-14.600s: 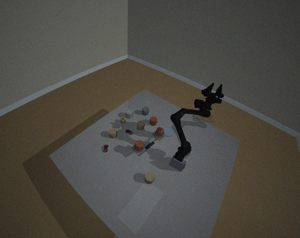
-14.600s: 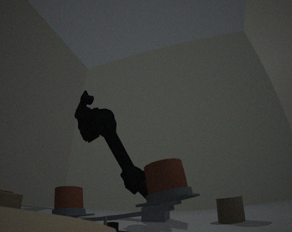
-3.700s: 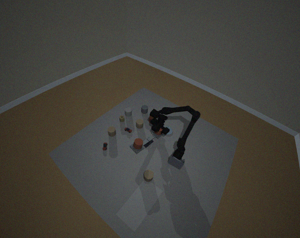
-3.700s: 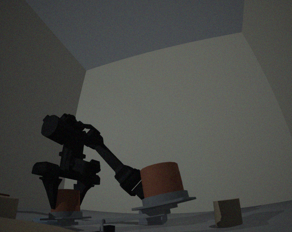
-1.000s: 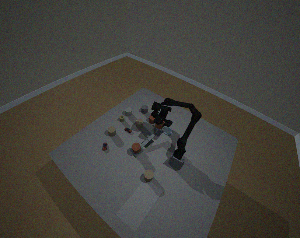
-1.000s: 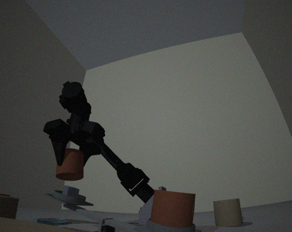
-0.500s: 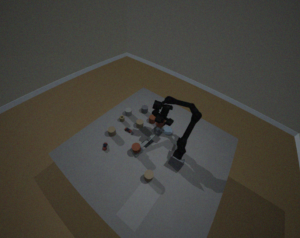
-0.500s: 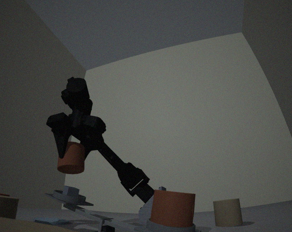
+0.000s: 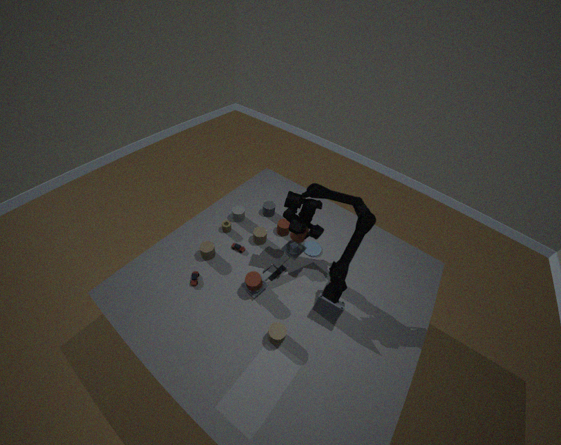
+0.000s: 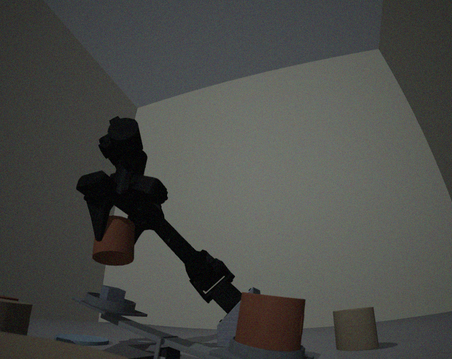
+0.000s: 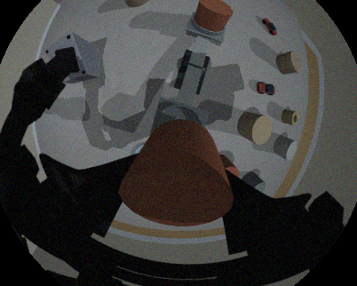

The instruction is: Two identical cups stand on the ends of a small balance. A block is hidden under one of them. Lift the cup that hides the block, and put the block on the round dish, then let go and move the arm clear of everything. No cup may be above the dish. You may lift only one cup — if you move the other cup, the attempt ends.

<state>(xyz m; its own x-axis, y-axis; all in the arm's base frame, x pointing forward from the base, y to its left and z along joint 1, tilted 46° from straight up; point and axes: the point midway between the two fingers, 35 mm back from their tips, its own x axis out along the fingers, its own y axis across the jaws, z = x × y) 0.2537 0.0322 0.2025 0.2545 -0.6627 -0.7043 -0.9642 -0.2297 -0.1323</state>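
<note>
Right now the grey block is 8 cm below my gripper tip and 1 cm to the left of it. Also, from my gripper tip: pale blue round dish: 17 cm below, 10 cm to the right, 4 cm behind.
</note>
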